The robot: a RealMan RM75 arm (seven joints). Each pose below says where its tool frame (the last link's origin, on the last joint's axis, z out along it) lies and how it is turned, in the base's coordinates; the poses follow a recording.
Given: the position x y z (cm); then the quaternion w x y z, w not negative.
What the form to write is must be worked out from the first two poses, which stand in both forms.
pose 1, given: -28.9 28.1 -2.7 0.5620 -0.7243 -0.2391 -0.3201
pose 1, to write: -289 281 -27 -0.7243 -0.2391 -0.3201 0.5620
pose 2, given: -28.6 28.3 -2.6 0.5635 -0.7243 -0.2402 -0.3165
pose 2, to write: -286 283 -26 -0.7243 -0.2402 -0.3165 0.5635
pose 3, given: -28.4 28.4 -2.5 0.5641 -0.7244 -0.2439 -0.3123
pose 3, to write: -284 284 -25 -0.7244 -0.2439 -0.3123 0.5641
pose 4, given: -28.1 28.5 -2.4 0.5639 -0.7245 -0.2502 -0.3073
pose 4, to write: -281 285 -24 -0.7245 -0.2502 -0.3073 0.5639
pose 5, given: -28.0 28.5 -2.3 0.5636 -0.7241 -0.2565 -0.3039
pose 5, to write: -280 285 -23 -0.7241 -0.2565 -0.3039 0.5636
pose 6, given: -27.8 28.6 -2.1 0.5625 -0.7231 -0.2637 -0.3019
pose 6, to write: -278 286 -21 -0.7231 -0.2637 -0.3019 0.5625
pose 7, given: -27.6 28.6 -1.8 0.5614 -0.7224 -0.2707 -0.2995
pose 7, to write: -276 286 -18 -0.7224 -0.2707 -0.2995 0.5614
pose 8, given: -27.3 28.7 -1.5 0.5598 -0.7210 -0.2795 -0.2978
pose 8, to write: -273 287 -15 -0.7210 -0.2795 -0.2978 0.5598
